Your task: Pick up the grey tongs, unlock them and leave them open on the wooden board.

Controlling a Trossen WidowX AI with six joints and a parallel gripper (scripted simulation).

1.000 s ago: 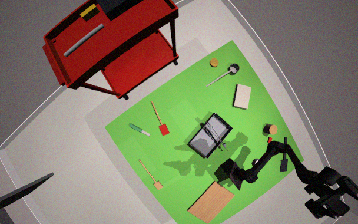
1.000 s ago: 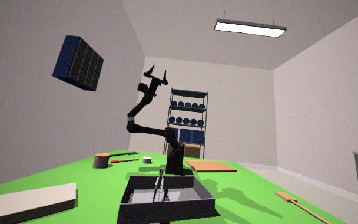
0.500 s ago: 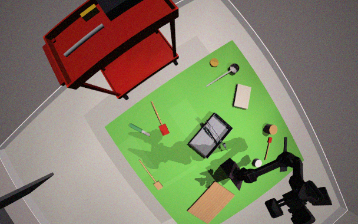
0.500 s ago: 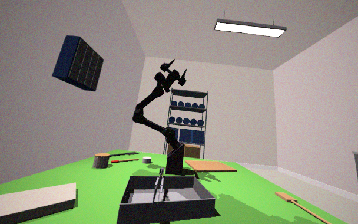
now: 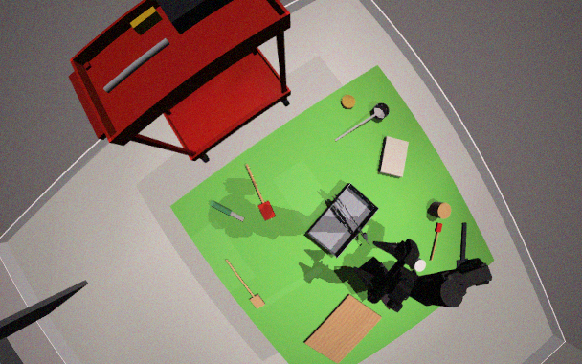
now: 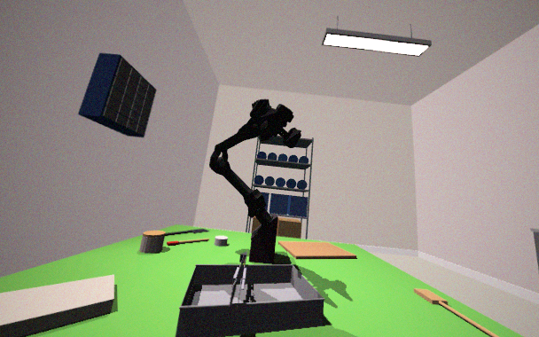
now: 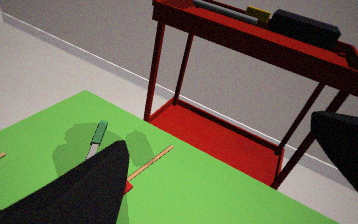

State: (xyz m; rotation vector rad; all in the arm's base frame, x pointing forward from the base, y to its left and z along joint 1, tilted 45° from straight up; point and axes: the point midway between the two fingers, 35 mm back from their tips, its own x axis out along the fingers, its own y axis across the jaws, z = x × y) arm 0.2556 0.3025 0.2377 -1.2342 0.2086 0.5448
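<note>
My gripper tip is 460 mm above the grey roasting tin, 60 mm to the left of it and 20 mm past it. The rest, counted from my gripper tip: red brush (480 mm below, 470 mm to the right, 370 mm behind); wooden board (570 mm behind, 480 mm below, 200 mm to the left); cork-topped jar (530 mm to the right, 450 mm below, 230 mm behind).
</note>
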